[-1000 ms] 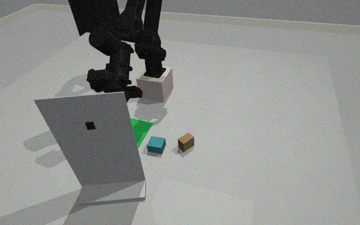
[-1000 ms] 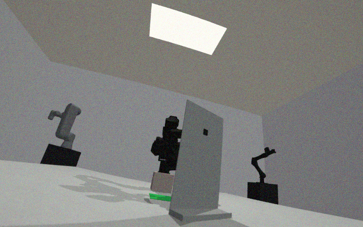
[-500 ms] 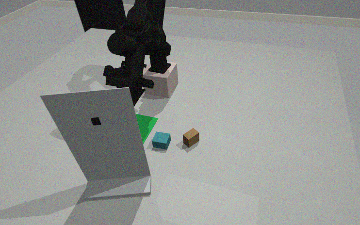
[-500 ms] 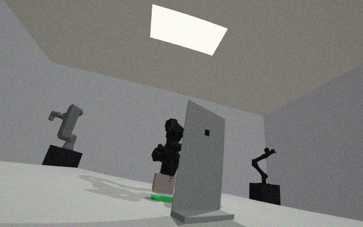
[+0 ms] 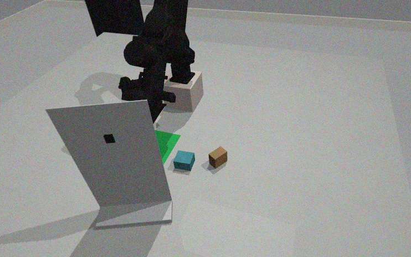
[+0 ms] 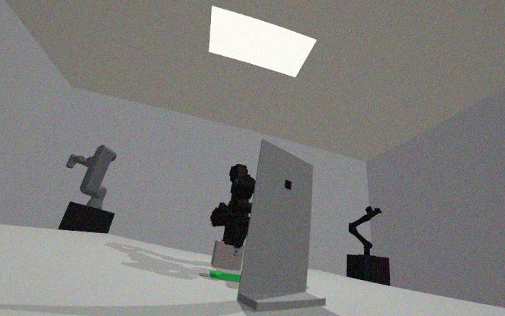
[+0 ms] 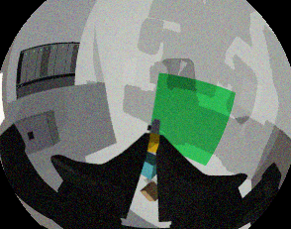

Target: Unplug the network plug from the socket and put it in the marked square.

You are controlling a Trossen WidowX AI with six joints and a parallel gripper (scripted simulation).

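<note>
Right now the green marked square is 10 mm behind my gripper tip and 70 mm below it. The rest, counted from my gripper tip: brown block 10 mm behind, 200 mm to the left, 60 mm below; network plug right at my gripper tip; teal block 20 mm ahead, 120 mm to the left, 60 mm below.
</note>
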